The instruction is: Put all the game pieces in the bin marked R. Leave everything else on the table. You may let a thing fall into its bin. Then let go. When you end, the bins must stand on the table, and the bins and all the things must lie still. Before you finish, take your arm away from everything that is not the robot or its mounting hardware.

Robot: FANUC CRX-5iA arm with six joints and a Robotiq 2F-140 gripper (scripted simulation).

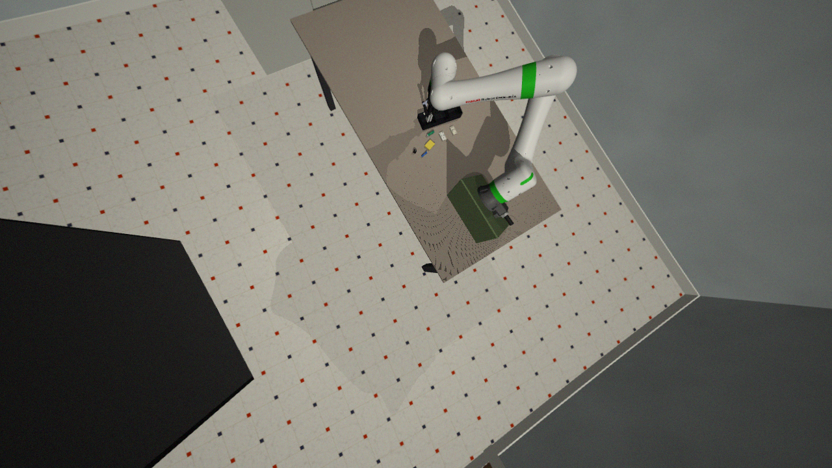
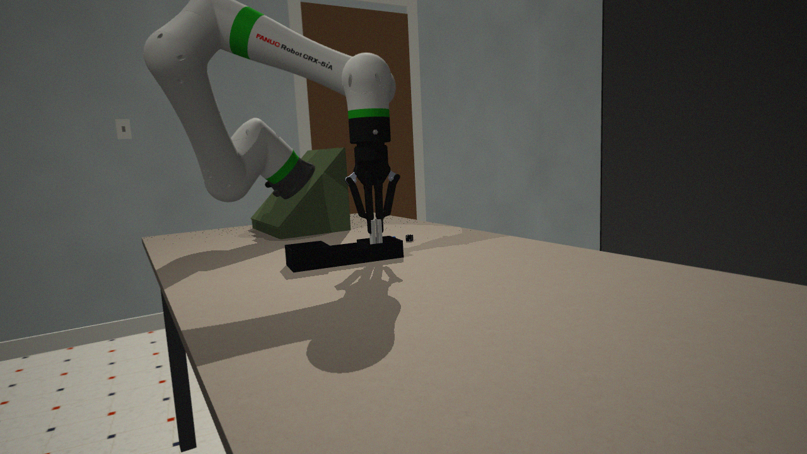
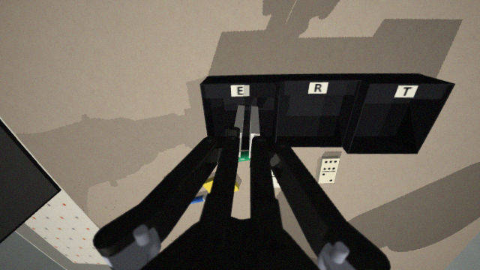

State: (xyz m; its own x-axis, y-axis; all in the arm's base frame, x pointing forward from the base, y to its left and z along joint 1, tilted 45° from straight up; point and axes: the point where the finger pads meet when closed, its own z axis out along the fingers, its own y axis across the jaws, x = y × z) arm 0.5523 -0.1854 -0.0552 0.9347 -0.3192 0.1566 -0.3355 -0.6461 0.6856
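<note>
The black die is 180 mm to the left of my hand, 100 mm behind it and 50 mm below it. The rest, counted from my hand: green battery 70 mm behind, 50 mm below, 30 mm to the left; then bin R 80 mm to the right, 30 mm below, 20 mm behind; then yellow block 120 mm behind, 80 mm to the left, 50 mm below.
</note>
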